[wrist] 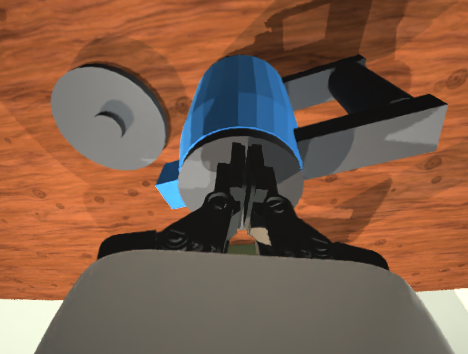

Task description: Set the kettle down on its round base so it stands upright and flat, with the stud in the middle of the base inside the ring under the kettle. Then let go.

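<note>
The kettle has a faceted blue body [242,95], a blue spout [172,185] low at its left and a grey and black handle [400,130] at its right. It is tipped over, with its flat grey underside [192,175] facing the camera. The ring under the kettle is hidden behind the fingers. The round grey base [75,100] is to the left, apart from the kettle, with its short stud [118,121] showing in the middle. My gripper [243,163] is shut and empty, its fingertips in front of the kettle's underside; I cannot tell whether they touch it.
The kettle and base are over a wood-grain table top [50,240]. Its edge shows at the lower left and lower right, with a pale surface beyond. A bit of something dark green [242,249] shows between the finger linkages. Shadows fall behind the kettle and handle.
</note>
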